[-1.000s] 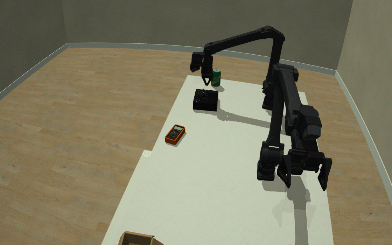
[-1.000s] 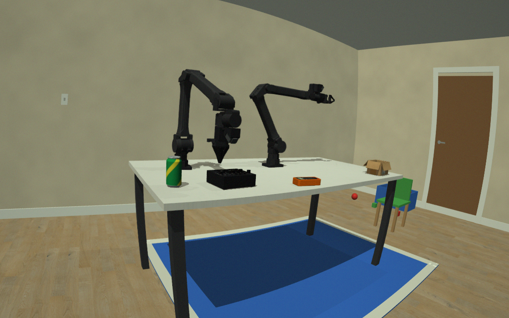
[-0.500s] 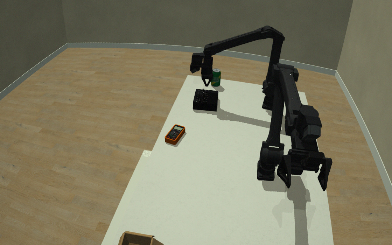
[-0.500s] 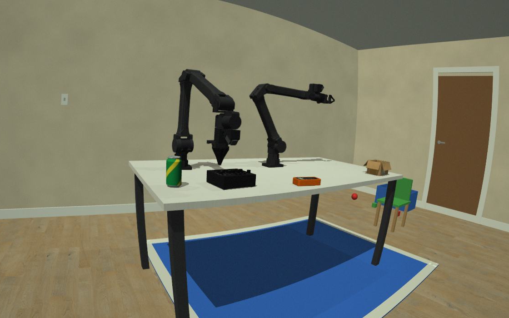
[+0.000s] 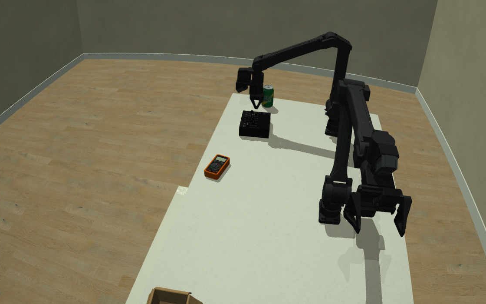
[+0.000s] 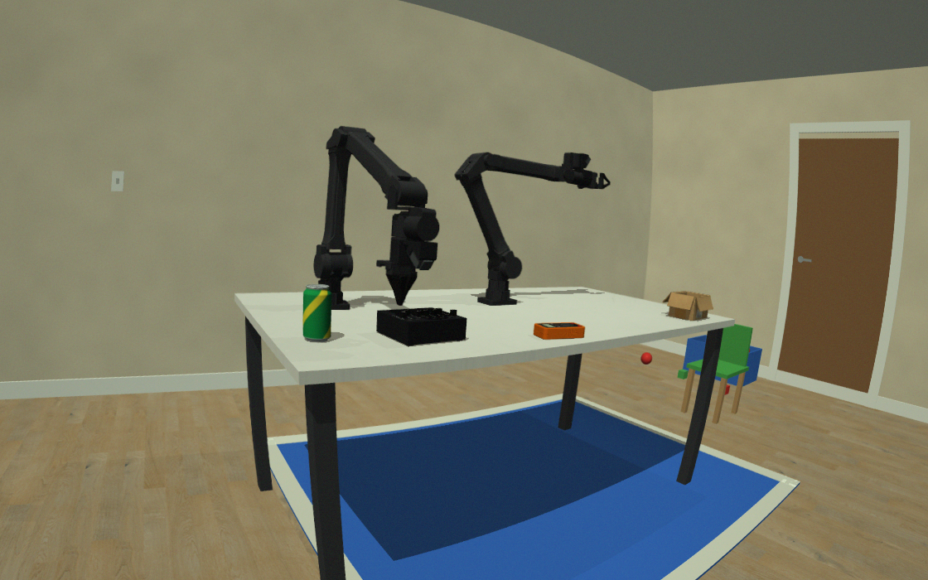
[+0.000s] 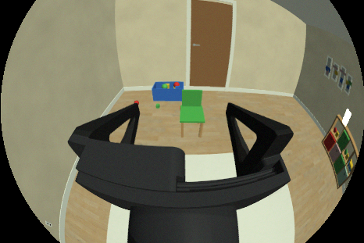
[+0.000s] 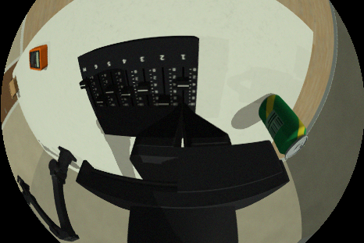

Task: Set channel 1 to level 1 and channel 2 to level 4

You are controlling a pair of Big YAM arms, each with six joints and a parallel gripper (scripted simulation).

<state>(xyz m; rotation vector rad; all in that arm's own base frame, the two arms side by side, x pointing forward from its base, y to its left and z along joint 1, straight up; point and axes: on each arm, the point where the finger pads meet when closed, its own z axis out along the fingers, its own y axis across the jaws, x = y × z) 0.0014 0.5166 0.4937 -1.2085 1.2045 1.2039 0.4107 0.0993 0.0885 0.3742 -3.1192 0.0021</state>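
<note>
Right now the channel 1 fader cap is 2 cm ahead of my right hand and 2 cm below it. The rest, counted from my right hand: orange multimeter (8 cm ahead, 42 cm to the left, 7 cm below); channel 2 fader cap (1 cm behind, 2 cm to the left, 2 cm below); can (3 cm behind, 19 cm to the right, 3 cm below).
</note>
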